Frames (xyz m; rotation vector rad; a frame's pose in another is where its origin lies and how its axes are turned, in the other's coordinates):
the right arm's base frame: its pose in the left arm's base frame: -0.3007 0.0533 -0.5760 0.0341 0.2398 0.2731
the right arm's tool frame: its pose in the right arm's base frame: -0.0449 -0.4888 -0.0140 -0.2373 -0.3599 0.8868
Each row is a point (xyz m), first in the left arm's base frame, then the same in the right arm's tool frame.
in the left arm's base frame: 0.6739 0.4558 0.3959
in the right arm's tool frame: 1.2729 -0.5937 0.7874
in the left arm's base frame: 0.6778 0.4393 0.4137
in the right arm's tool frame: 1.2614 -0.6061 0.8052
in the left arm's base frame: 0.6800 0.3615 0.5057
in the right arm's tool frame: 1.2021 -0.6513 0.8998
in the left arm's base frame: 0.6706 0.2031 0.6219
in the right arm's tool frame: 1.0673 -0.7211 1.0249
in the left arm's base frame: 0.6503 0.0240 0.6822
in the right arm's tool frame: 0.9027 -0.7818 1.0981
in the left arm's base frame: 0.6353 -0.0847 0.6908
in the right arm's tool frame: 0.7984 -0.8124 1.1154
